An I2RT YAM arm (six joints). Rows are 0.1 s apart.
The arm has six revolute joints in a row. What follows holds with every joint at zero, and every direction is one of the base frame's. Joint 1 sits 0.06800 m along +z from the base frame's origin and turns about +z. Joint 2 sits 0.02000 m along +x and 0.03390 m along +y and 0.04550 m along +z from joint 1 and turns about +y. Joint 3 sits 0.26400 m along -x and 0.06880 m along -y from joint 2 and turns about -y. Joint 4 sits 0.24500 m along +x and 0.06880 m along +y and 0.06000 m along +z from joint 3 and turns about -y. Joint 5 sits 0.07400 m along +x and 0.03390 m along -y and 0.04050 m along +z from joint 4 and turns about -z. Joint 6 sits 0.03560 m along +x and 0.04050 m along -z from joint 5 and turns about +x. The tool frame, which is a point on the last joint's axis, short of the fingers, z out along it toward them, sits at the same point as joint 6; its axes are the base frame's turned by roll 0.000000, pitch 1.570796 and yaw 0.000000 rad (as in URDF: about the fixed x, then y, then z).
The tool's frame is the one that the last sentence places.
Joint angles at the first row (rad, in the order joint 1, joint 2, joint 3, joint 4, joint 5, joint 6):
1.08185, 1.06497, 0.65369, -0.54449, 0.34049, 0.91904
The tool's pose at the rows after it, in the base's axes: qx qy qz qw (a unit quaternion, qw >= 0); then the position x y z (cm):
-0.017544 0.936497 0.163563 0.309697 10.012 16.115 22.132
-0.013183 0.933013 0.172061 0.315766 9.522 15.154 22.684
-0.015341 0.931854 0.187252 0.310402 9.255 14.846 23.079
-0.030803 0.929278 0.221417 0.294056 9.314 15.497 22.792
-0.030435 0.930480 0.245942 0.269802 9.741 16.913 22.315
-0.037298 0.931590 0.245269 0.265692 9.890 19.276 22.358
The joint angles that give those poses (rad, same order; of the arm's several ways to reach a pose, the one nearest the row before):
1.08214, 0.99064, 0.64600, -0.59662, 0.36633, 0.92419
1.08174, 0.92719, 0.63700, -0.62901, 0.36977, 0.92729
1.08206, 0.89798, 0.63805, -0.63968, 0.34413, 0.92806
1.08265, 0.90933, 0.62183, -0.57112, 0.27251, 0.91448
1.08665, 0.97736, 0.62762, -0.49868, 0.21204, 0.94089
1.13466, 1.08558, 0.68217, -0.45832, 0.23279, 0.96812

